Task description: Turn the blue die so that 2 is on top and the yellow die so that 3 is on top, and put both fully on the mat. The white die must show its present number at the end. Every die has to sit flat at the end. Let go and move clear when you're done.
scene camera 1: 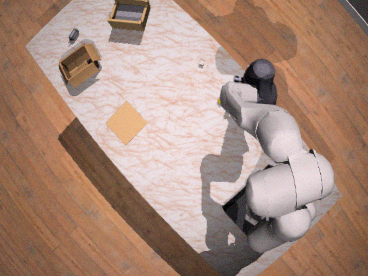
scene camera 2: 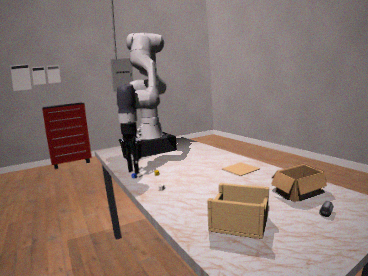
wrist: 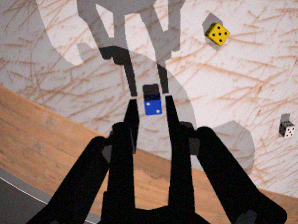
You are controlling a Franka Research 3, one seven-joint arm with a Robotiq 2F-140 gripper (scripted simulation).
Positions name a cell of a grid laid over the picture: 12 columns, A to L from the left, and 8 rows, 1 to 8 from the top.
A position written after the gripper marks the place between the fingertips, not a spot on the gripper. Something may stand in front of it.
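The gripper (scene camera 2: E6) is visible from scene camera 2, and the wrist view shows the gripper (wrist: G4) too. A wooden crate (scene camera 2: H7) can be seen, as can a tan mat (scene camera 1: E4) and a cardboard box (scene camera 1: C2). The tan mat is out of frame in the wrist view, and the cardboard box is out of frame in the wrist view.
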